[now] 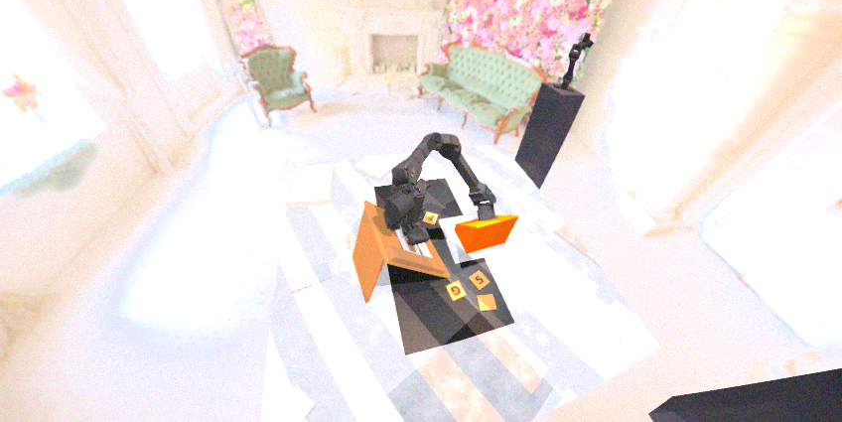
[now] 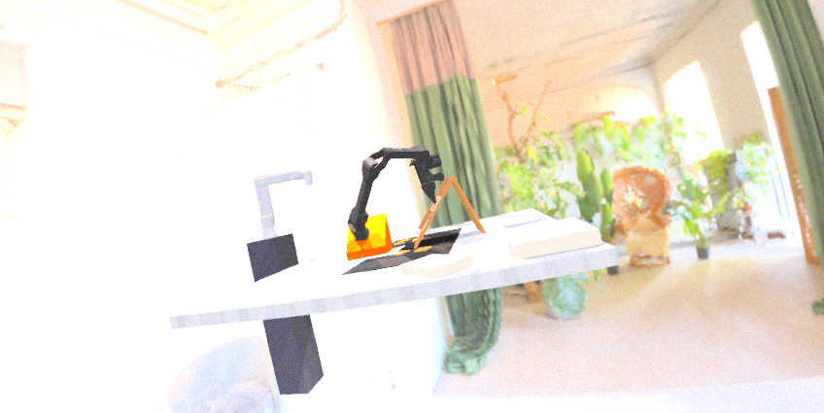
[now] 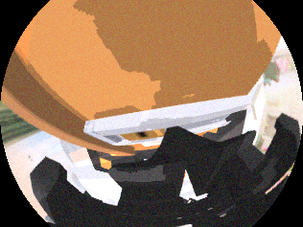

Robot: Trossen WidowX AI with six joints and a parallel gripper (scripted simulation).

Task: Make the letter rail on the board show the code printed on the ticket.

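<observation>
Right now the tile marked g is 160 mm behind my gripper tip, 160 mm to the left of it and 170 mm below it. The rest, counted from my gripper tip: black mat: 160 mm behind, 60 mm to the right, 170 mm below; then tile marked 5: 260 mm behind, 150 mm to the left, 170 mm below; then ticket: 70 mm behind, 10 mm to the left, 80 mm below.
</observation>
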